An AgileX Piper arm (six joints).
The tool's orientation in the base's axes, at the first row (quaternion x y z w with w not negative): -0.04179, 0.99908, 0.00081, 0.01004
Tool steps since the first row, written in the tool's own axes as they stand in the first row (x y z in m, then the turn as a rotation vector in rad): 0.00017, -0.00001, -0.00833, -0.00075, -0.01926, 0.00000; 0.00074, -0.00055, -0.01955, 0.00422, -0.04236, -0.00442; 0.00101, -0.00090, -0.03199, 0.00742, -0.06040, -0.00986; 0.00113, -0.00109, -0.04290, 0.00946, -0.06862, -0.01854; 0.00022, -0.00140, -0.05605, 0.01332, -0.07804, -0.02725; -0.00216, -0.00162, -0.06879, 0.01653, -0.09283, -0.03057; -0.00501, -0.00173, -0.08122, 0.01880, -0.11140, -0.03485; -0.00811, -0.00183, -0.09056, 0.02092, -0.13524, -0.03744
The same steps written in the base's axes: -0.00034, -0.00004, 0.00832, 0.00236, -0.01913, 0.00000; -0.00108, -0.00066, 0.01953, -0.00075, -0.04258, 0.00430; -0.00157, -0.00106, 0.03196, -0.00255, -0.06083, 0.00966; -0.00189, -0.00129, 0.04287, -0.00406, -0.06922, 0.01829; -0.00122, -0.00155, 0.05603, -0.00730, -0.07895, 0.02692; 0.00091, -0.00160, 0.06882, -0.00933, -0.09396, 0.03016; 0.00351, -0.00151, 0.08130, -0.01012, -0.11267, 0.03438; 0.00642, -0.00137, 0.09070, -0.01030, -0.13661, 0.03691
